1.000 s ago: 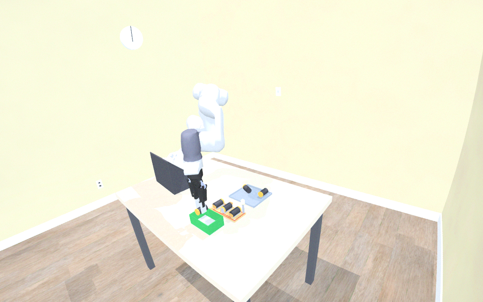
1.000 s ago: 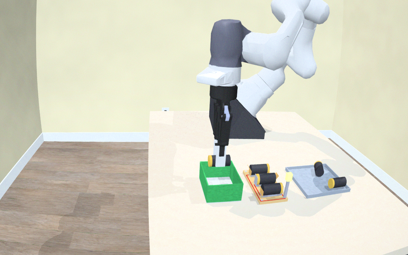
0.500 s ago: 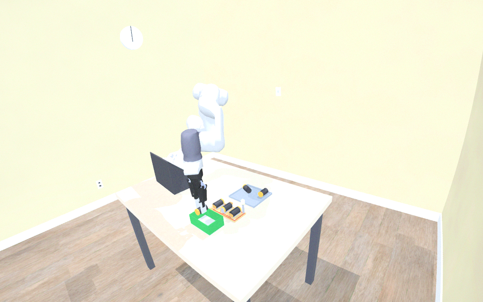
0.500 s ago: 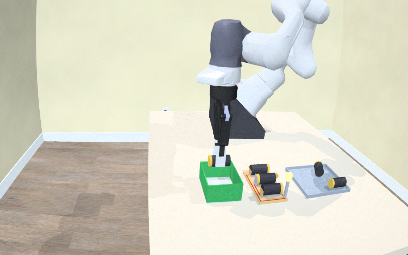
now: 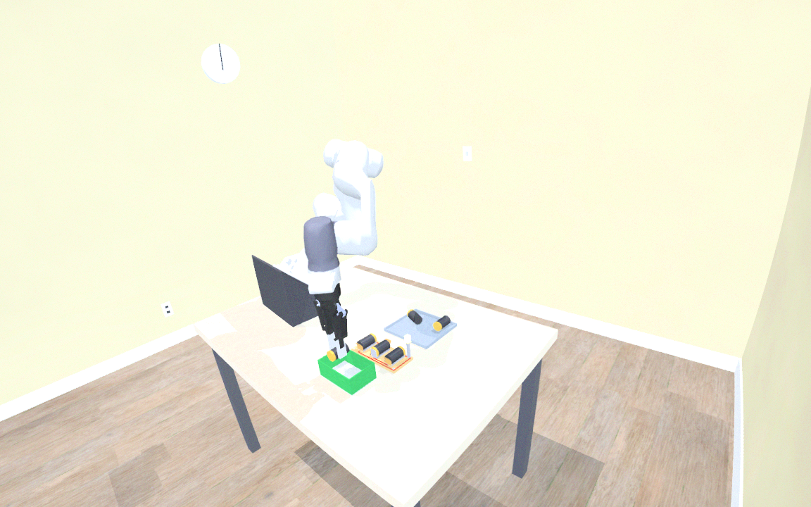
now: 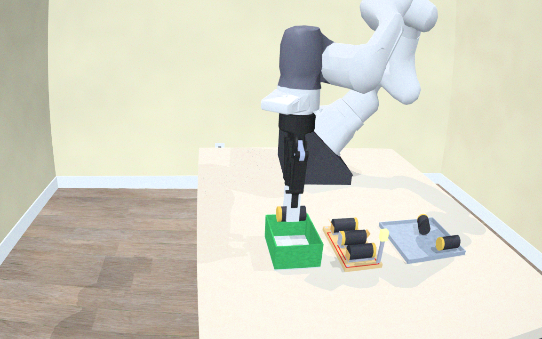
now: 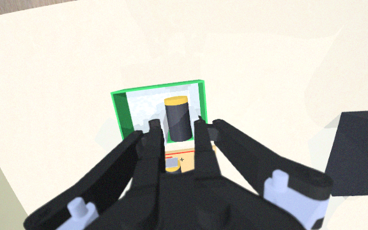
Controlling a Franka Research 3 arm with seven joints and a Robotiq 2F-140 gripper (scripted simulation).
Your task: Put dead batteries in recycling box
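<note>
Right now the green recycling box is 30 mm ahead of my hand and 90 mm below it. From my hand the other things lie so: grey tray: 50 mm ahead, 350 mm to the left, 100 mm below.
</note>
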